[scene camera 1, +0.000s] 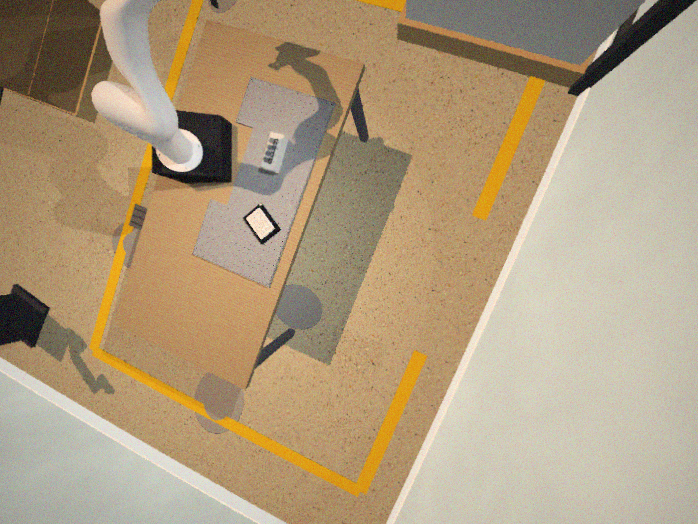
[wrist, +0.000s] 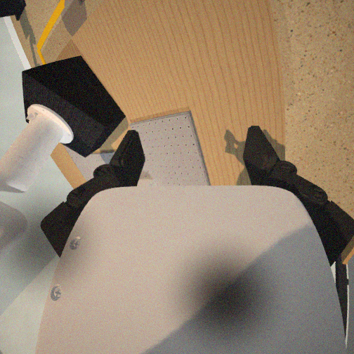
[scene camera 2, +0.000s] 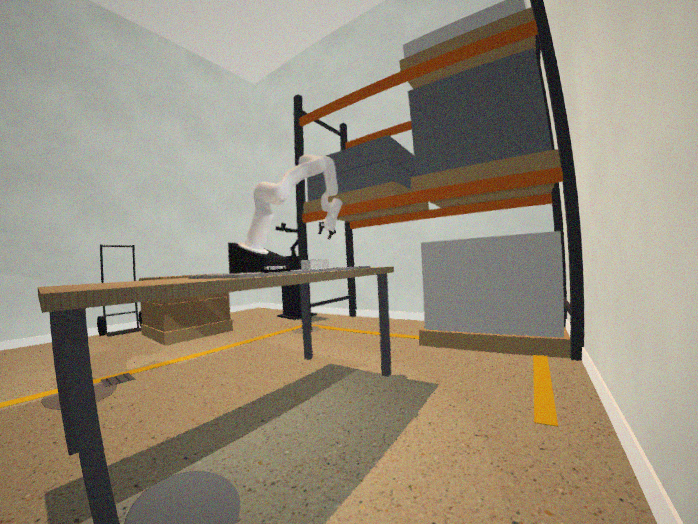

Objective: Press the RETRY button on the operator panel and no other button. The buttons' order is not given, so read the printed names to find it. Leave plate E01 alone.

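A small white box with a row of several dark raised parts, which looks like the operator panel, sits on the grey perforated mat. Its printed names are too small to read, so I cannot tell which button is RETRY. A black-edged plate with a pale face lies apart from it on the mat; no E01 mark is legible. My gripper is open and empty, high above the table. It does not show in scene camera 1. In the wrist view the gripper body hides much of the area below.
The arm's black base stands at one long side of the wooden table, beside the mat. A tall rack with large boxes stands beyond the table. A hand truck stands by the far wall.
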